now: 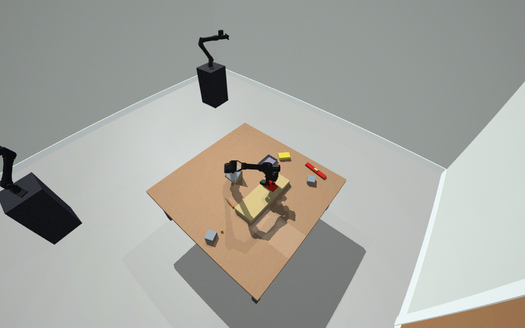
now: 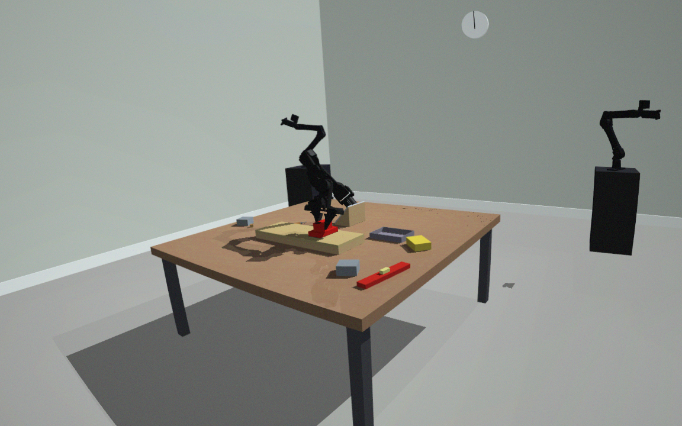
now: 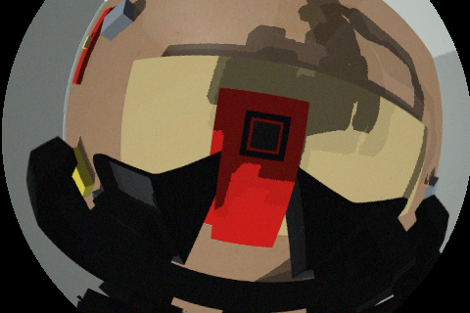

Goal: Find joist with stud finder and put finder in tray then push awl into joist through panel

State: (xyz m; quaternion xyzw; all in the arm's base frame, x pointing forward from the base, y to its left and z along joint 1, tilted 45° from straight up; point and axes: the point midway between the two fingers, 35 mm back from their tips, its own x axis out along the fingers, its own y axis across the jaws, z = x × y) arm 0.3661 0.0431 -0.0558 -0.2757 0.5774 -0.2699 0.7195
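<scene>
Now: the grey-purple tray 200 mm behind my gripper tip, 240 mm to the left of it and 50 mm below it. From my gripper tip the other things lie so: red stud finder 10 mm ahead, 20 mm above; awl 210 mm behind, 320 mm to the right, 60 mm below; yellow block 120 mm behind, 410 mm to the left, 50 mm below.
</scene>
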